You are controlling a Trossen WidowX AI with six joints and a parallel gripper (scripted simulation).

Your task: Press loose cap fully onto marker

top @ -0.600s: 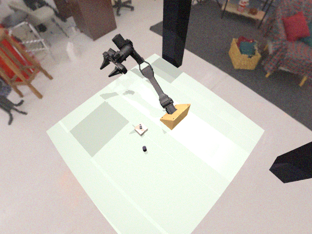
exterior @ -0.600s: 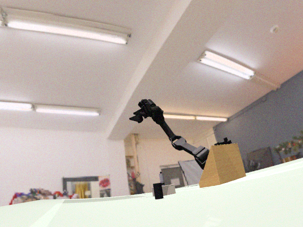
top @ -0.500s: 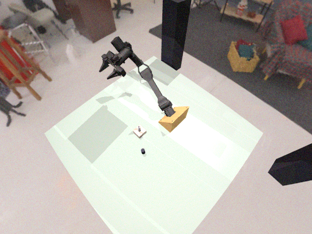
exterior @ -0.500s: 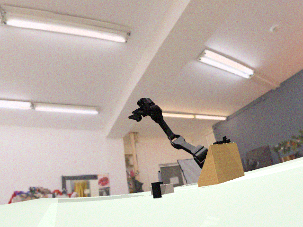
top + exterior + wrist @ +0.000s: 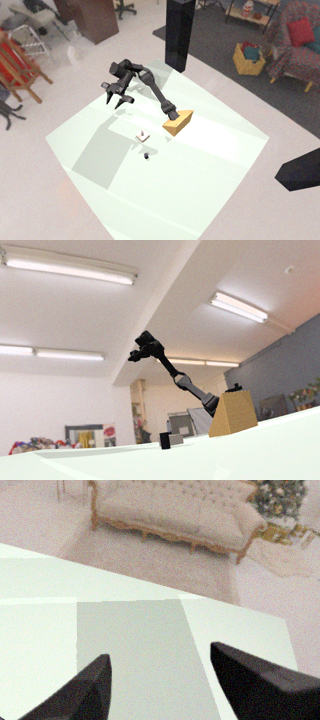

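The cap lies 30 mm behind my gripper tip, 220 mm to the left of it and 390 mm below it. From my gripper tip the other things lie so: holder block: 110 mm behind, 80 mm to the left, 400 mm below.
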